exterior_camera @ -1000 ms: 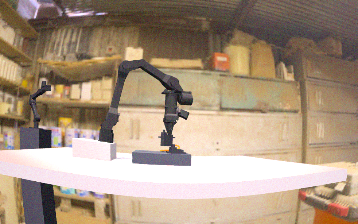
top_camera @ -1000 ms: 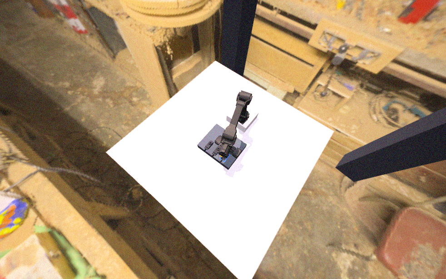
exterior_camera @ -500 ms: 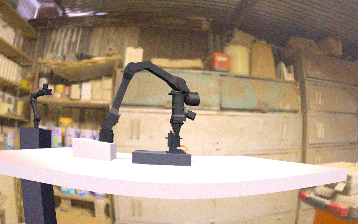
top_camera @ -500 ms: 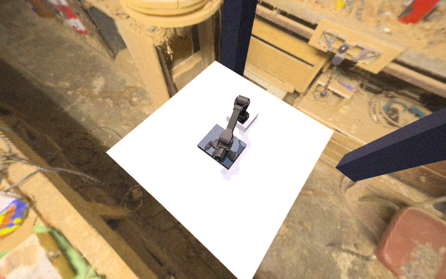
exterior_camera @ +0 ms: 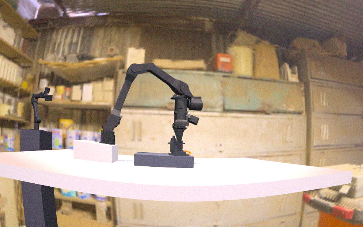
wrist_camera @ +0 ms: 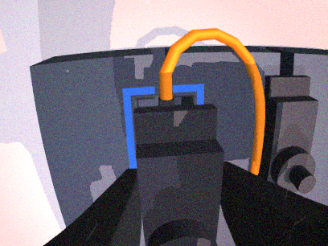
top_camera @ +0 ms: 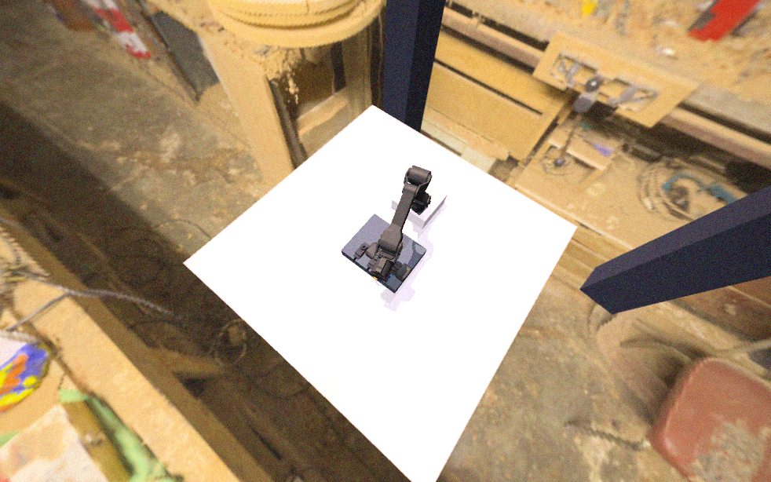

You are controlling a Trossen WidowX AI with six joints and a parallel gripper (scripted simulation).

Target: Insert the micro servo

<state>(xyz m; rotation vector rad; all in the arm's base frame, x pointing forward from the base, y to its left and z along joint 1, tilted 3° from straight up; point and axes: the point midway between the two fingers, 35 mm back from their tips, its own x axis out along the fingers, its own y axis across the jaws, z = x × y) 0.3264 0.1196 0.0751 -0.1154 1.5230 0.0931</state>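
My gripper tip is now 110 mm past the grey deck, 90 mm to the left of it and 80 mm above it.
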